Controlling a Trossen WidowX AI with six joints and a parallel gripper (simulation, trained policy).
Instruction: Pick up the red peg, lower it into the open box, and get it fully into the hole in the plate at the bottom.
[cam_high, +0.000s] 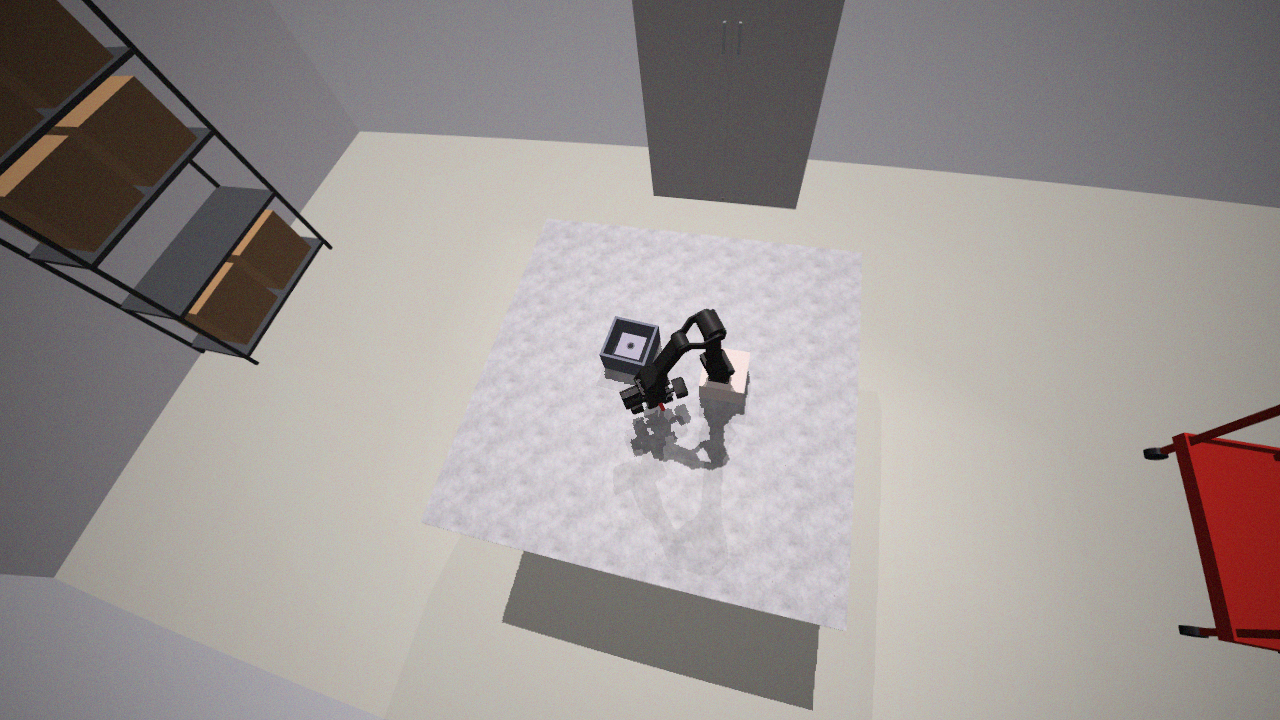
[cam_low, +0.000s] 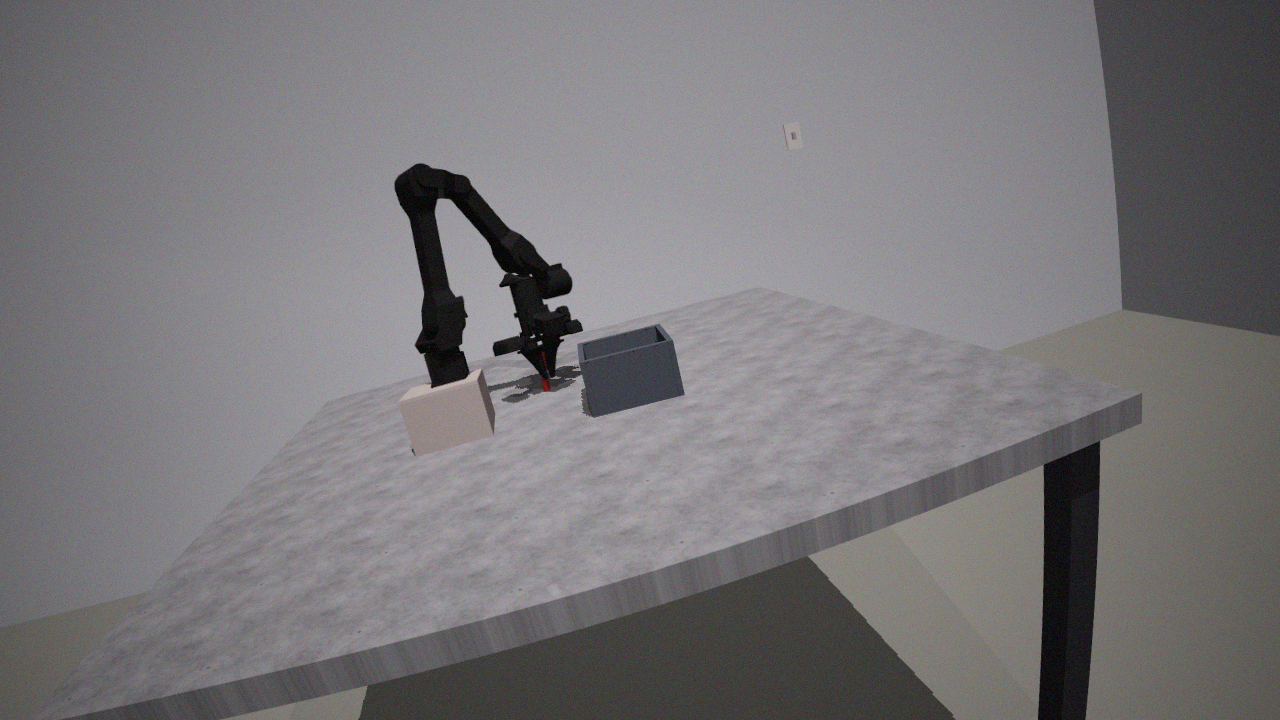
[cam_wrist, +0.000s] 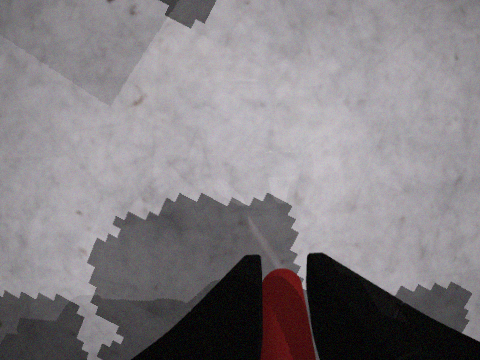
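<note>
Now: gripper tip 170 mm to the left of the grey box and 140 mm short of it. Also, from my gripper tip: red peg 20 mm above, 10 mm to the left, 10 mm behind.
</note>
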